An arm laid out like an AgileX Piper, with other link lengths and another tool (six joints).
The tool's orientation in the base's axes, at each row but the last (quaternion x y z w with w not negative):
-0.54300, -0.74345, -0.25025, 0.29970
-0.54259, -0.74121, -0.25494, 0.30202
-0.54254, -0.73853, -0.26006, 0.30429
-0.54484, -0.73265, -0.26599, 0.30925
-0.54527, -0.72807, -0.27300, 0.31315
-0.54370, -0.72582, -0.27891, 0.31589
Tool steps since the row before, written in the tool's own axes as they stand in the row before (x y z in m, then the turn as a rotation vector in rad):
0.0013, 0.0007, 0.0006, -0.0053, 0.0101, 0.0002
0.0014, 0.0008, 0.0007, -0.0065, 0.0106, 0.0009
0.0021, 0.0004, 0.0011, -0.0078, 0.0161, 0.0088
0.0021, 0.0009, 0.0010, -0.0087, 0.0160, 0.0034
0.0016, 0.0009, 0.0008, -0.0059, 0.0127, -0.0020
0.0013, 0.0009, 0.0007, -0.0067, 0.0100, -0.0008
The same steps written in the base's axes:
0.0003, 0.0015, 0.0005, 0.0109, -0.0005, -0.0035
0.0003, 0.0016, 0.0006, 0.0115, -0.0006, -0.0048
-0.0003, 0.0022, 0.0008, 0.0157, 0.0057, -0.0108
0.0003, 0.0023, 0.0009, 0.0167, 0.0012, -0.0079
0.0004, 0.0018, 0.0007, 0.0138, -0.0019, -0.0024
0.0005, 0.0015, 0.0006, 0.0112, -0.0022, -0.0040

